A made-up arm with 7 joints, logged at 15 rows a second.
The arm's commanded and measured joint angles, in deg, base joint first. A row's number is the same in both.
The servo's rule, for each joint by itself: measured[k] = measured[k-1] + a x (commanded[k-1-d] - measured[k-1]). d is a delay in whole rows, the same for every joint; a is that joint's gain. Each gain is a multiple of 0.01, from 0.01 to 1. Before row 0 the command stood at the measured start. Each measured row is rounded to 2 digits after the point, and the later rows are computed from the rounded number. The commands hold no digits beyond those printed.
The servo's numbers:
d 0
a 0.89 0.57 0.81 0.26 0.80 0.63 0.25
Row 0, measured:
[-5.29, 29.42, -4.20, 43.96, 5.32, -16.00, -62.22]
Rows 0 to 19, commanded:
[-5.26, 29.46, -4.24, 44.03, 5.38, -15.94, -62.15]
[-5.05, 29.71, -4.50, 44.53, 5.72, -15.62, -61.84]
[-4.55, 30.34, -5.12, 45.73, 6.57, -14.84, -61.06]
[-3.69, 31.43, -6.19, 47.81, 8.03, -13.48, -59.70]
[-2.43, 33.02, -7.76, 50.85, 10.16, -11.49, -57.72]
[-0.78, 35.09, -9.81, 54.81, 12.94, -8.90, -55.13]
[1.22, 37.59, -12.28, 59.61, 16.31, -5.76, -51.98]
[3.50, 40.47, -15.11, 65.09, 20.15, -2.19, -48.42]
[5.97, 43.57, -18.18, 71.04, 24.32, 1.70, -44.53]
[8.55, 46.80, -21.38, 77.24, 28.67, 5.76, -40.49]
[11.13, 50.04, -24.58, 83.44, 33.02, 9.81, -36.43]
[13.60, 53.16, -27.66, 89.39, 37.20, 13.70, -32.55]
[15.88, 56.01, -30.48, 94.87, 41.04, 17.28, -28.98]
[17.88, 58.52, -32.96, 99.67, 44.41, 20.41, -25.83]
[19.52, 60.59, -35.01, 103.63, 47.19, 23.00, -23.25]
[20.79, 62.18, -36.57, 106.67, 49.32, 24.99, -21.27]
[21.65, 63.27, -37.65, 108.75, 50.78, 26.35, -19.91]
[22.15, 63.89, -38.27, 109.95, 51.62, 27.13, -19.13]
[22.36, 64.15, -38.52, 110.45, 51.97, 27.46, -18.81]
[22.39, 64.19, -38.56, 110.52, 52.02, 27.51, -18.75]
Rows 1 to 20, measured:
[-5.26, 29.44, -4.23, 43.98, 5.37, -15.96, -62.20]
[-5.07, 29.59, -4.45, 44.12, 5.65, -15.75, -62.11]
[-4.61, 30.02, -4.99, 44.54, 6.39, -15.18, -61.85]
[-3.79, 30.82, -5.96, 45.39, 7.70, -14.11, -61.31]
[-2.58, 32.07, -7.42, 46.81, 9.67, -12.46, -60.41]
[-0.98, 33.79, -9.36, 48.89, 12.29, -10.22, -59.09]
[0.98, 35.96, -11.73, 51.68, 15.51, -7.41, -57.31]
[3.22, 38.53, -14.47, 55.17, 19.22, -4.12, -55.09]
[5.67, 41.40, -17.48, 59.30, 23.30, -0.45, -52.45]
[8.23, 44.48, -20.64, 63.96, 27.60, 3.46, -49.46]
[10.81, 47.65, -23.83, 69.02, 31.94, 7.46, -46.20]
[13.29, 50.79, -26.93, 74.32, 36.15, 11.39, -42.79]
[15.60, 53.77, -29.81, 79.66, 40.06, 15.10, -39.34]
[17.63, 56.48, -32.36, 84.86, 43.54, 18.45, -35.96]
[19.31, 58.82, -34.51, 89.74, 46.46, 21.32, -32.78]
[20.63, 60.74, -36.18, 94.14, 48.75, 23.63, -29.90]
[21.54, 62.18, -37.37, 97.94, 50.37, 25.34, -27.40]
[22.08, 63.15, -38.10, 101.06, 51.37, 26.47, -25.33]
[22.33, 63.72, -38.44, 103.50, 51.85, 27.09, -23.70]
[22.38, 63.99, -38.54, 105.33, 51.99, 27.35, -22.46]

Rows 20 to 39, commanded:
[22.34, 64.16, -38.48, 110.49, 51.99, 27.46, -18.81]
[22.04, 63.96, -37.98, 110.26, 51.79, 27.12, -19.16]
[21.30, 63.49, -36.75, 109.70, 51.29, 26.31, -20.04]
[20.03, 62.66, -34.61, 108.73, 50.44, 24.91, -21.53]
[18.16, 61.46, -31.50, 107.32, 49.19, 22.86, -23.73]
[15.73, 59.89, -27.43, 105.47, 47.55, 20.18, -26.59]
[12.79, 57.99, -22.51, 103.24, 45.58, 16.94, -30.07]
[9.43, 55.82, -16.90, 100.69, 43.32, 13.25, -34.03]
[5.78, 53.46, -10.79, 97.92, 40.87, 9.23, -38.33]
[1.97, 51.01, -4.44, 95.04, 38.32, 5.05, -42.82]
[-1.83, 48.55, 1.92, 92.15, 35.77, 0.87, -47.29]
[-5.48, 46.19, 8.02, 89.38, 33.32, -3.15, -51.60]
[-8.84, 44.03, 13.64, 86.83, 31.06, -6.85, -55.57]
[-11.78, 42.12, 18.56, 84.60, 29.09, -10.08, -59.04]
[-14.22, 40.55, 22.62, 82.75, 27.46, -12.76, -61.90]
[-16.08, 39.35, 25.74, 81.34, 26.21, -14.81, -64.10]
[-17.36, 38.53, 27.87, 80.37, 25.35, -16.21, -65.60]
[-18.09, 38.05, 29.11, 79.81, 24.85, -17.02, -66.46]
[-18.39, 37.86, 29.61, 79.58, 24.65, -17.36, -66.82]
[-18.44, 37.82, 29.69, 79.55, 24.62, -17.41, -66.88]
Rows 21 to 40, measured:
[22.34, 64.09, -38.49, 106.67, 51.99, 27.42, -21.55]
[22.07, 64.02, -38.08, 107.60, 51.83, 27.23, -20.95]
[21.38, 63.72, -37.00, 108.15, 51.40, 26.65, -20.72]
[20.18, 63.12, -35.06, 108.30, 50.63, 25.55, -20.92]
[18.38, 62.17, -32.18, 108.05, 49.48, 23.86, -21.62]
[16.02, 60.87, -28.33, 107.38, 47.94, 21.54, -22.86]
[13.15, 59.23, -23.62, 106.30, 46.05, 18.64, -24.66]
[9.84, 57.29, -18.18, 104.84, 43.87, 15.24, -27.00]
[6.23, 55.11, -12.19, 103.04, 41.47, 11.45, -29.83]
[2.44, 52.77, -5.91, 100.96, 38.95, 7.42, -33.08]
[-1.36, 50.36, 0.43, 98.67, 36.41, 3.29, -36.63]
[-5.03, 47.98, 6.58, 96.25, 33.94, -0.77, -40.37]
[-8.42, 45.73, 12.30, 93.80, 31.64, -4.60, -44.17]
[-11.41, 43.67, 17.37, 91.41, 29.60, -8.05, -47.89]
[-13.91, 41.89, 21.62, 89.16, 27.89, -11.02, -51.39]
[-15.84, 40.44, 24.96, 87.13, 26.55, -13.41, -54.57]
[-17.19, 39.35, 27.32, 85.37, 25.59, -15.17, -57.33]
[-17.99, 38.61, 28.77, 83.92, 25.00, -16.34, -59.61]
[-18.35, 38.18, 29.45, 82.79, 24.72, -16.98, -61.41]
[-18.43, 37.97, 29.64, 81.95, 24.64, -17.25, -62.78]

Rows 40 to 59, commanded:
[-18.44, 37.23, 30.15, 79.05, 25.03, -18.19, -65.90]
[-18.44, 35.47, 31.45, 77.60, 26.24, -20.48, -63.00]
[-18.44, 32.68, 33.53, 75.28, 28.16, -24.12, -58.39]
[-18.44, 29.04, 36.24, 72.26, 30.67, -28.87, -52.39]
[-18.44, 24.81, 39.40, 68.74, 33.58, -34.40, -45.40]
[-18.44, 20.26, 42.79, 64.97, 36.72, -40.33, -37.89]
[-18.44, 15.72, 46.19, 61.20, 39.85, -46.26, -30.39]
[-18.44, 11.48, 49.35, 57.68, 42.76, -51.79, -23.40]
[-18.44, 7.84, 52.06, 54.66, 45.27, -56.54, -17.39]
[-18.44, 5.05, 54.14, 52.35, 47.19, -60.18, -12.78]
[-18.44, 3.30, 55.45, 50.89, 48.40, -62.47, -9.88]
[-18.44, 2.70, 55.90, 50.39, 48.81, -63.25, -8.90]
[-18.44, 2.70, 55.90, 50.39, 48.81, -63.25, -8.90]
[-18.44, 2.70, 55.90, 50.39, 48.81, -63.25, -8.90]
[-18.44, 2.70, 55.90, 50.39, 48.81, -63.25, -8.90]
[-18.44, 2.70, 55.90, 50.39, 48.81, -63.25, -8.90]
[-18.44, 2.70, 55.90, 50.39, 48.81, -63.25, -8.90]
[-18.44, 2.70, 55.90, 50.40, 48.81, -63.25, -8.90]
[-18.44, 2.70, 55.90, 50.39, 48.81, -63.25, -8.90]
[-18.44, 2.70, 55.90, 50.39, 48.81, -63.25, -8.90]
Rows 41 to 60, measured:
[-18.44, 37.55, 30.05, 81.20, 24.95, -17.84, -63.56]
[-18.44, 36.36, 31.18, 80.26, 25.98, -19.50, -63.42]
[-18.44, 34.26, 33.08, 78.97, 27.72, -22.41, -62.16]
[-18.44, 31.28, 35.64, 77.23, 30.08, -26.48, -59.72]
[-18.44, 27.59, 38.69, 75.02, 32.88, -31.47, -56.14]
[-18.44, 23.41, 42.01, 72.41, 35.95, -37.05, -51.58]
[-18.44, 19.03, 45.40, 69.50, 39.07, -42.85, -46.28]
[-18.44, 14.73, 48.60, 66.43, 42.02, -48.48, -40.56]
[-18.44, 10.80, 51.40, 63.37, 44.62, -53.56, -34.77]
[-18.44, 7.52, 53.62, 60.50, 46.68, -57.73, -29.27]
[-18.44, 5.11, 55.10, 58.00, 48.06, -60.72, -24.42]
[-18.44, 3.74, 55.75, 56.02, 48.66, -62.31, -20.54]
[-18.44, 3.15, 55.87, 54.56, 48.78, -62.90, -17.63]
[-18.44, 2.89, 55.89, 53.48, 48.80, -63.12, -15.45]
[-18.44, 2.78, 55.90, 52.68, 48.81, -63.20, -13.81]
[-18.44, 2.73, 55.90, 52.08, 48.81, -63.23, -12.58]
[-18.44, 2.71, 55.90, 51.64, 48.81, -63.24, -11.66]
[-18.44, 2.70, 55.90, 51.32, 48.81, -63.25, -10.97]
[-18.44, 2.70, 55.90, 51.08, 48.81, -63.25, -10.45]
[-18.44, 2.70, 55.90, 50.90, 48.81, -63.25, -10.06]

